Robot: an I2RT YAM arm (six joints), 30 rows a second.
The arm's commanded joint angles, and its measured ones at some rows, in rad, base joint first. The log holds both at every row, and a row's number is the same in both.
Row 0, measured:
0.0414 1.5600 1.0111 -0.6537 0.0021 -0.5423
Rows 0 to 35, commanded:
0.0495 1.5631 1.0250 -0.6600 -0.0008 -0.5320
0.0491 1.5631 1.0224 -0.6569 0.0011 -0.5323
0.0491 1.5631 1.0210 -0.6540 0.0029 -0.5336
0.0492 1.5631 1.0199 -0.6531 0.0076 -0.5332
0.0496 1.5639 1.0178 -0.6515 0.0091 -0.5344
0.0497 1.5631 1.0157 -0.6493 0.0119 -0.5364
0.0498 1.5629 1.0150 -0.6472 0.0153 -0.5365
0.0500 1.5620 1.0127 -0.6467 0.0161 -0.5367
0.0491 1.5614 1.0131 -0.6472 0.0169 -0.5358
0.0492 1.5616 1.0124 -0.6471 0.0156 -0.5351
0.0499 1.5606 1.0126 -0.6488 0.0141 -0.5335
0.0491 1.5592 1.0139 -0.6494 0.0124 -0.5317
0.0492 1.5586 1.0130 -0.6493 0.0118 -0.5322
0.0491 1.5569 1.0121 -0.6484 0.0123 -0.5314
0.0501 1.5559 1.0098 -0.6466 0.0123 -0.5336
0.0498 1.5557 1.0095 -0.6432 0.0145 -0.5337
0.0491 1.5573 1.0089 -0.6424 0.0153 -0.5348
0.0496 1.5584 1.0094 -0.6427 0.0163 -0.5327
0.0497 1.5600 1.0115 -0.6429 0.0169 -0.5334
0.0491 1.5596 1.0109 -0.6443 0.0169 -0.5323
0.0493 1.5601 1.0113 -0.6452 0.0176 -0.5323
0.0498 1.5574 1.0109 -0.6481 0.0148 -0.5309
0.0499 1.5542 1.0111 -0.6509 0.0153 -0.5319
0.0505 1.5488 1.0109 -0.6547 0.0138 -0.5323
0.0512 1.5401 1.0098 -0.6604 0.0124 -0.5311
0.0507 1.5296 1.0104 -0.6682 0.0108 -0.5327
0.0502 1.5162 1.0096 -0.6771 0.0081 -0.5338
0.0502 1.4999 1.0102 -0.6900 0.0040 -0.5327
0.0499 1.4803 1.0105 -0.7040 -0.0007 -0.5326
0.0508 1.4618 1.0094 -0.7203 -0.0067 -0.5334
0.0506 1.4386 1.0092 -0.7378 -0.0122 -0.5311
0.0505 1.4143 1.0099 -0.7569 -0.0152 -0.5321
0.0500 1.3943 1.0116 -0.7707 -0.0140 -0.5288
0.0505 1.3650 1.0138 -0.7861 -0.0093 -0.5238
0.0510 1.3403 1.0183 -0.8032 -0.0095 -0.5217
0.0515 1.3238 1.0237 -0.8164 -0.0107 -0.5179
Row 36, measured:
0.0437 1.3842 1.0107 -0.7315 0.0166 -0.5339
